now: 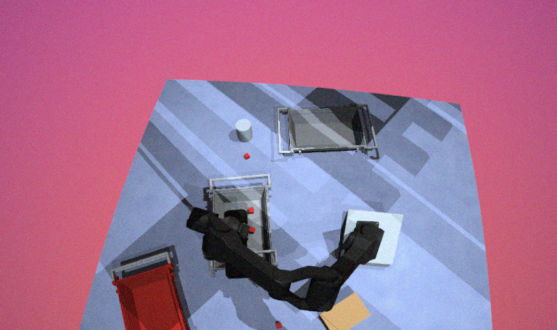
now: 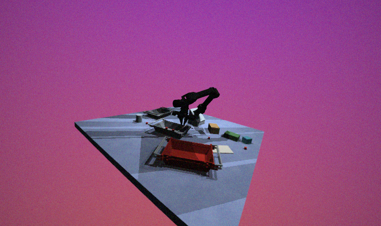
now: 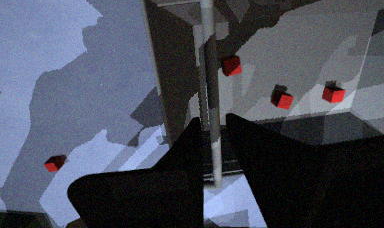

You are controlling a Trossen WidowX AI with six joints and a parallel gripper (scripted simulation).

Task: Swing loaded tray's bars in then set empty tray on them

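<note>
The grey tray is 49 cm to the right of my gripper tip, 22 cm behind it and 5 cm below it. Also, from my gripper tip: green box 33 cm to the left, 30 cm behind, 7 cm below; tan box 31 cm behind, 15 cm to the left, 6 cm below; flat tan sheet 33 cm to the left, 9 cm below, 4 cm behind.
</note>
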